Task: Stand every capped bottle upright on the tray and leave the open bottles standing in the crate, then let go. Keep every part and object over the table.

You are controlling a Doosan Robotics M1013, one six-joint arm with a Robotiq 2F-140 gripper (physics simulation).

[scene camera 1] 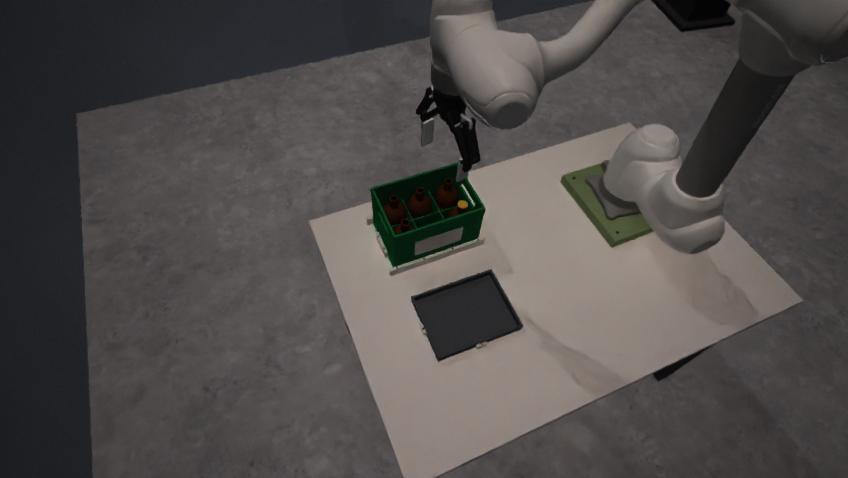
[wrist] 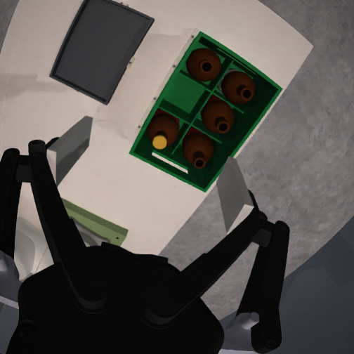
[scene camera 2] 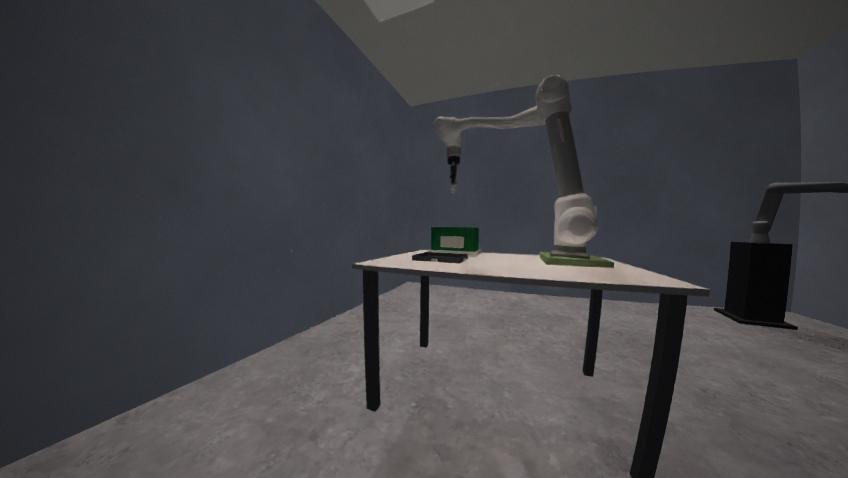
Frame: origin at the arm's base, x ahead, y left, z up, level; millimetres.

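Where they show: gripper, fingertip midpoint: [scene camera 1: 443, 160] [scene camera 2: 453, 191]; arm's base, origin of the base link: [scene camera 1: 620, 194] [scene camera 2: 568, 256].
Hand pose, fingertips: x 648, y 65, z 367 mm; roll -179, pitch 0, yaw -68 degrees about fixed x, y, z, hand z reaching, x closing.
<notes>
Each offset is from my fingertips to the top centre of the thing. "spot": to the spot under its first point. Level surfaces: height alone.
The green crate @[dx +10, dy -73, dz -223 mm] [scene camera 1: 405, 252] [scene camera 2: 472, 238] [wrist: 270, 95] stands upright at the table's far left. One brown bottle with a yellow cap @[dx -85, dy -40, dz -236 mm] [scene camera 1: 462, 205] [wrist: 160, 142] stands in its corner compartment at the end towards the robot base. Several open brown bottles @[dx +21, dy -115, dz -236 mm] [scene camera 1: 420, 204] [wrist: 216, 111] stand in other compartments. The middle compartment beside the capped bottle is empty. The dark tray @[dx -33, dy +221, dz -373 mm] [scene camera 1: 466, 314] [scene camera 2: 439, 257] [wrist: 102, 50] lies flat beside the crate with no bottle on it. My gripper [scene camera 1: 444, 151] [scene camera 2: 453, 190] [wrist: 156, 150] is open and empty, high above the crate and pointing down.
The robot base stands on a green plate [scene camera 1: 617, 234] [scene camera 2: 600, 261] [wrist: 95, 220] on the white table @[dz -399 mm] [scene camera 1: 593, 320] [scene camera 2: 510, 267] [wrist: 110, 175]. A white strip @[spot: dx +2, dy +30, dz -380 mm] [scene camera 1: 436, 257] runs along the crate's tray side. The table's edge passes close behind the crate, with floor beyond.
</notes>
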